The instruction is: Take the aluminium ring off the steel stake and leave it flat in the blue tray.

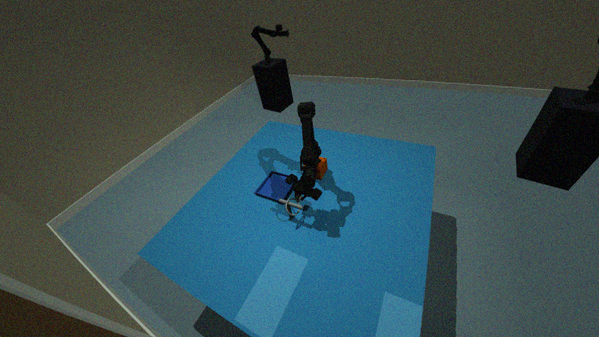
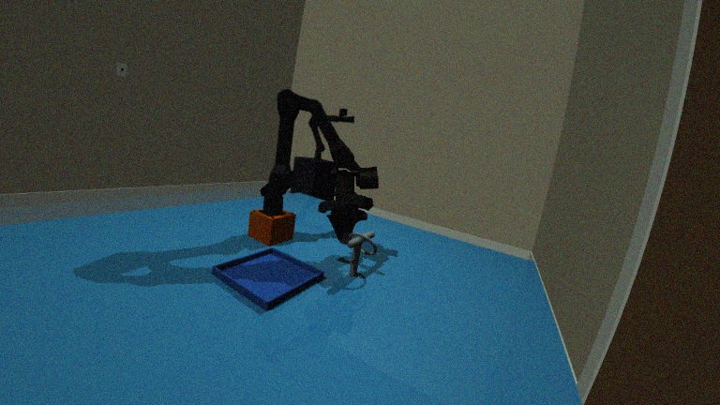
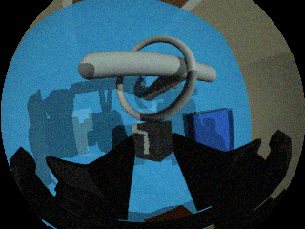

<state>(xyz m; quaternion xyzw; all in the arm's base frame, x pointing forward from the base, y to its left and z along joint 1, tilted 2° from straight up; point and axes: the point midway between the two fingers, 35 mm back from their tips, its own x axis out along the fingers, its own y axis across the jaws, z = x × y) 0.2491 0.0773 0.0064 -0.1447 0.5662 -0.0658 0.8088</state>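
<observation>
Now: gripper tip 50 mm short of the aluminium ring, 10 mm to the right of it and 10 mm below it. The rest, counted from my gripper tip: blue tray: 50 mm behind, 210 mm to the right, 70 mm below.
</observation>
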